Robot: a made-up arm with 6 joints.
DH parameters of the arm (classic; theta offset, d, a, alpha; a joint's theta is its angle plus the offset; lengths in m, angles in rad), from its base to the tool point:
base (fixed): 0 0.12 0 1.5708
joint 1: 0 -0.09 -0.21 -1.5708
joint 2: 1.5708 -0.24 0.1 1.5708
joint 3: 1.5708 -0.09 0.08 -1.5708
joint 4: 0 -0.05 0.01 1.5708
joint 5: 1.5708 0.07 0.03 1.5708
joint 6: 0.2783 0 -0.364 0
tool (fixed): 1.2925 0.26 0 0
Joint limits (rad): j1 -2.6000..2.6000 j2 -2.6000..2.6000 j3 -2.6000..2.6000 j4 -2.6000..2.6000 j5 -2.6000..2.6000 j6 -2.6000..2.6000
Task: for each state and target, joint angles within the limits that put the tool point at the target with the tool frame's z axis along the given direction. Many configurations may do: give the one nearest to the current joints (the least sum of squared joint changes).
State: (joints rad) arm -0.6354 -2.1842 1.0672 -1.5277 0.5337 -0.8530
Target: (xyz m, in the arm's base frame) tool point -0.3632 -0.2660 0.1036 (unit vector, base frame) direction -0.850 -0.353 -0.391
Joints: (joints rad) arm -0.2681 -2.5823 1.1567 -1.7797 0.6234 -0.2571
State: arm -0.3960 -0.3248 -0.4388 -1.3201 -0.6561 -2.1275
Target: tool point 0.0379 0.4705 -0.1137 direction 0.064 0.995 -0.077
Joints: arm -0.3834 0.2508 -0.5245 -0.6573 -0.9956 -2.4354
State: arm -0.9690 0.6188 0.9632 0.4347 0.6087 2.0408
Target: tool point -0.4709 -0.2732 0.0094 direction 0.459 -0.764 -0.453
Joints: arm -0.9423 1.1994 1.0105 0.5453 0.3829 2.0576
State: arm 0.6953 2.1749 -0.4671 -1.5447 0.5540 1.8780
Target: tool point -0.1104 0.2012 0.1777 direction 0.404 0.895 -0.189
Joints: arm 0.1027 2.0019 -0.3897 -2.2108 0.6191 2.1119
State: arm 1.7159 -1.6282 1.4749 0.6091 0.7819 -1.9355
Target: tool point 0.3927 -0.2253 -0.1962 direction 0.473 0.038 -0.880
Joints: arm 1.9143 -1.3264 0.8496 0.4220 0.8314 -2.3255
